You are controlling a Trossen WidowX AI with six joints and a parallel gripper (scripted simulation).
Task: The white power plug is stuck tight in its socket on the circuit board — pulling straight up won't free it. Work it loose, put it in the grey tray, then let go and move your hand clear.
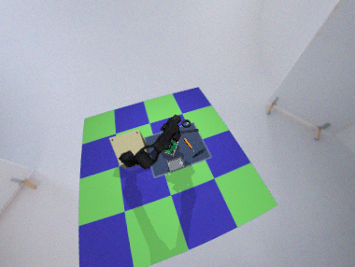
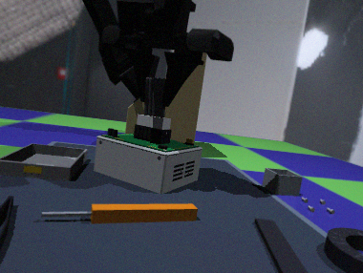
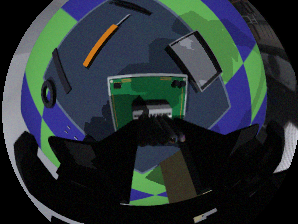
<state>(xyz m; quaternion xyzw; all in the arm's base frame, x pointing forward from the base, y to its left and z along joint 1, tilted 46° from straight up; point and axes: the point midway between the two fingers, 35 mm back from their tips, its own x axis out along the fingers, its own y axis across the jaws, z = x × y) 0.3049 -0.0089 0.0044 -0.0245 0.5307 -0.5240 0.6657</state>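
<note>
The white power plug lies 20 mm below my gripper tip. Round my gripper tip: black bar: 220 mm ahead, 90 mm to the left, 100 mm below; then dark mat: 50 mm ahead, 110 mm below.
</note>
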